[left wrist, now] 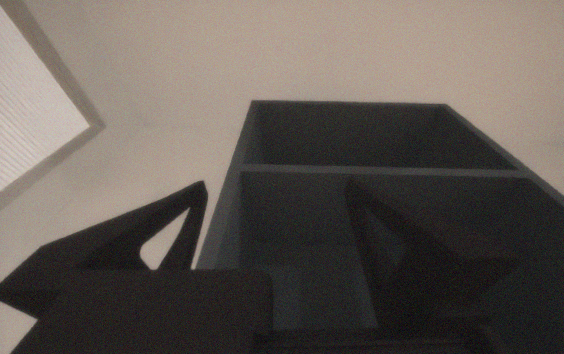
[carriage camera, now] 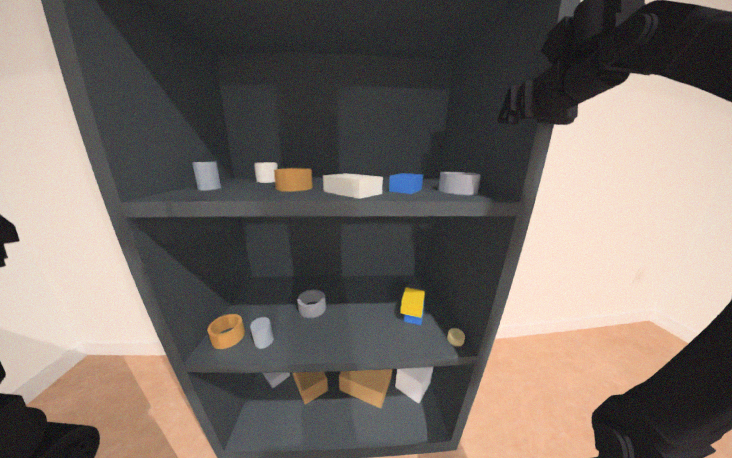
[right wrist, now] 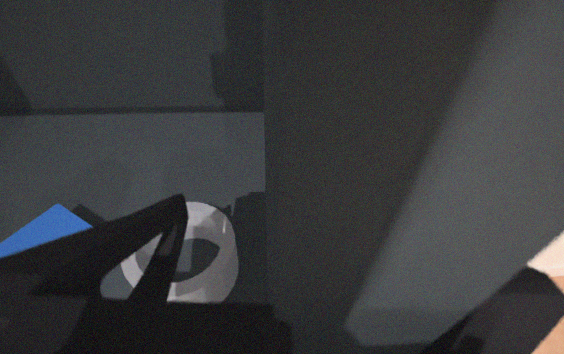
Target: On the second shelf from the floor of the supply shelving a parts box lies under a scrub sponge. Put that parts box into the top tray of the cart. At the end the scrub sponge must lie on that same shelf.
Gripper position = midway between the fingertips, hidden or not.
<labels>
My right gripper shows in the carriage camera view [516, 119] and in the right wrist view [273, 206]; in the left wrist view it is out of frame. A white cube shows in the carriage camera view [413, 382]; in the left wrist view it is out of frame, in the right wrist view it is out of frame. One and the same spot on a supply shelving: [right wrist: 384, 175] is [carriage camera: 551, 65].
</labels>
